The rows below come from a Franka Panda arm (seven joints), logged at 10 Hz.
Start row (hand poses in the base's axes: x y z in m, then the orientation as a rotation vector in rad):
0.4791, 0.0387, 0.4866, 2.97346, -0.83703, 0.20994
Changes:
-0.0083, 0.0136, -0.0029, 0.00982, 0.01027, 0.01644
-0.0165, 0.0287, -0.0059, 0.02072, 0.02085, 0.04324
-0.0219, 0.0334, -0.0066, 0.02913, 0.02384, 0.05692
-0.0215, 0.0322, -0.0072, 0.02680, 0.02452, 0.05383
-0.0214, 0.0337, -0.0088, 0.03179, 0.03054, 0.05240
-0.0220, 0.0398, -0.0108, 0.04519, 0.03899, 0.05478
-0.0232, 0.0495, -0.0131, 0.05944, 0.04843, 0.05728
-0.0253, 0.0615, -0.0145, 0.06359, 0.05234, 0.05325
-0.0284, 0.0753, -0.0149, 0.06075, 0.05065, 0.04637
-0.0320, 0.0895, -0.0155, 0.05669, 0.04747, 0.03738
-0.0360, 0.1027, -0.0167, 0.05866, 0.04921, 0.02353
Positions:
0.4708, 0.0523, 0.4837, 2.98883, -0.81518, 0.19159
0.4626, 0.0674, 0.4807, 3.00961, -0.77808, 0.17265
0.4572, 0.0721, 0.4800, 3.02306, -0.76018, 0.16551
0.4576, 0.0709, 0.4794, 3.01940, -0.76395, 0.16524
0.4577, 0.0724, 0.4778, 3.02236, -0.76710, 0.15421
0.4571, 0.0785, 0.4758, 3.03432, -0.76707, 0.13639
0.4559, 0.0882, 0.4735, -3.04207, 0.76577, -0.11644
0.4538, 0.1002, 0.4721, -3.03819, 0.77144, -0.10854
0.4507, 0.1140, 0.4717, -3.03809, 0.78236, -0.11217
0.4471, 0.1282, 0.4711, 3.03544, -0.79603, 0.11844
0.4431, 0.1414, 0.4699, 3.03045, -0.81722, 0.11451

